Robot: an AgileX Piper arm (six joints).
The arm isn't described. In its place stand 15 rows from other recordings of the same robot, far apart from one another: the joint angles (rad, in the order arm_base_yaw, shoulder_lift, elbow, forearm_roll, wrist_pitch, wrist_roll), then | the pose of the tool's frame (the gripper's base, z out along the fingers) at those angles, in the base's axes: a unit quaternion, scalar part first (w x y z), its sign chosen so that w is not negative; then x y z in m.
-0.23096, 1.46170, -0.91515, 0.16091, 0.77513, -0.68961 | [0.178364 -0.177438 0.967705 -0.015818 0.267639 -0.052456 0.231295]
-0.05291, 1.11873, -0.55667, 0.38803, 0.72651, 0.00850 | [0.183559 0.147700 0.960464 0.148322 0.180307 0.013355 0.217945]
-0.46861, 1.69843, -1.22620, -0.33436, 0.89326, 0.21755 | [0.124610 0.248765 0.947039 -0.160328 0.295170 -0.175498 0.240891]
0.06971, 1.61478, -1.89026, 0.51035, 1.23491, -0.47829 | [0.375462 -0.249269 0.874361 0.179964 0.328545 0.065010 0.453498]
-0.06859, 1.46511, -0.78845, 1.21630, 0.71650, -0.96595 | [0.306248 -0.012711 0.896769 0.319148 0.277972 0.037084 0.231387]
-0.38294, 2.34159, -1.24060, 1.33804, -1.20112, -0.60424 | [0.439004 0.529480 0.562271 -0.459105 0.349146 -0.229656 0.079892]
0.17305, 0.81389, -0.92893, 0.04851, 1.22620, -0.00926 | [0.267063 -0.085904 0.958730 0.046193 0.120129 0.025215 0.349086]
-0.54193, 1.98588, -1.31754, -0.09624, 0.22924, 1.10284 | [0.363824 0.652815 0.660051 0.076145 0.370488 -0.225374 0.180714]
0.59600, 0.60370, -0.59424, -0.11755, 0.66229, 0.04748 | [0.465310 -0.260973 0.840052 0.098445 0.097684 0.058327 0.306670]
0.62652, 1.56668, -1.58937, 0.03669, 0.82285, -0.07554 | [0.395401 -0.307261 0.855793 0.129872 0.284610 0.209021 0.395434]
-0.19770, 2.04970, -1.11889, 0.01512, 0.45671, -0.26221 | [0.132237 -0.025684 0.990528 -0.026624 0.364714 -0.072439 0.095442]
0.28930, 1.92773, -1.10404, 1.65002, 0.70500, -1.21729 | [0.267966 -0.078395 0.854775 0.437503 0.356893 0.167564 0.178876]
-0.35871, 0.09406, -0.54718, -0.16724, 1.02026, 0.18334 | [0.507673 0.227664 0.820934 -0.128473 0.001419 -0.014319 0.294722]
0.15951, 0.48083, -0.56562, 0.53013, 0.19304, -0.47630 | [0.700777 -0.074439 0.701434 0.106586 0.098649 0.024811 0.352874]
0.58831, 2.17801, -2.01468, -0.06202, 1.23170, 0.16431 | [0.133023 -0.214747 0.967363 0.019941 0.392447 0.255411 0.248029]
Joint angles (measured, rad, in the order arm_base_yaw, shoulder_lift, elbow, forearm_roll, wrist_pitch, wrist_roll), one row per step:
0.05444 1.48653 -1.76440 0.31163 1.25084 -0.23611
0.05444 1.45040 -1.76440 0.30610 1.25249 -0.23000
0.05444 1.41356 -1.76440 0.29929 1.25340 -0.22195
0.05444 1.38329 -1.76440 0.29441 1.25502 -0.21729
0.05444 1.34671 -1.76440 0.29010 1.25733 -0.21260
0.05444 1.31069 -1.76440 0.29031 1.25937 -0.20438
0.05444 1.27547 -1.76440 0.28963 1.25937 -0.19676
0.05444 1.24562 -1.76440 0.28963 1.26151 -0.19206
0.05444 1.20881 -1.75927 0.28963 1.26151 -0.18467
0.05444 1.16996 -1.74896 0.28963 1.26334 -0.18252
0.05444 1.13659 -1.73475 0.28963 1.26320 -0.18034
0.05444 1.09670 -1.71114 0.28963 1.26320 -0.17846
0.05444 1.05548 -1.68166 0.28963 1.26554 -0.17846
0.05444 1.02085 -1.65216 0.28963 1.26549 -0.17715
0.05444 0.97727 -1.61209 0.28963 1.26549 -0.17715
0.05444 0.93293 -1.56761 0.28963 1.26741 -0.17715
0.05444 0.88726 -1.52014 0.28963 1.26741 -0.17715
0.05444 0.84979 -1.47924 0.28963 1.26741 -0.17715
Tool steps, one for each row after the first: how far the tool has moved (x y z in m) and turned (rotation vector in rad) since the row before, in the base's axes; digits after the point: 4 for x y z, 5 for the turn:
-0.0121 -0.0011 0.0103 0.00031 -0.03283 -0.00601
-0.0126 -0.0012 0.0101 0.00078 -0.03370 -0.00817
-0.0107 -0.0010 0.0079 0.00006 -0.02746 -0.00488
-0.0133 -0.0011 0.0091 0.00096 -0.03308 -0.00452
-0.0134 -0.0007 0.0086 0.00755 -0.03146 -0.00462
-0.0133 -0.0008 0.0080 0.00688 -0.03282 -0.00502
-0.0116 -0.0006 0.0063 0.00468 -0.02631 -0.00225
-0.0138 -0.0008 0.0061 0.00736 -0.02931 -0.00417
-0.0143 -0.0008 0.0045 0.00282 -0.02609 -0.00075
-0.0115 -0.0006 0.0023 0.00280 -0.01858 -0.00117
-0.0129 -0.0007 0.0006 0.00239 -0.01566 -0.00096
-0.0127 -0.0007 -0.0014 0.00008 -0.00951 0.00051
-0.0098 -0.0005 -0.0025 0.00135 -0.00475 -0.00066
-0.0117 -0.0006 -0.0044 0.00019 -0.00350 0.00000
-0.0113 -0.0006 -0.0060 -0.00047 0.00196 0.00041
-0.0110 -0.0006 -0.0070 -0.00010 0.00180 0.00000
-0.0085 -0.0005 -0.0066 -0.00019 0.00342 0.00000

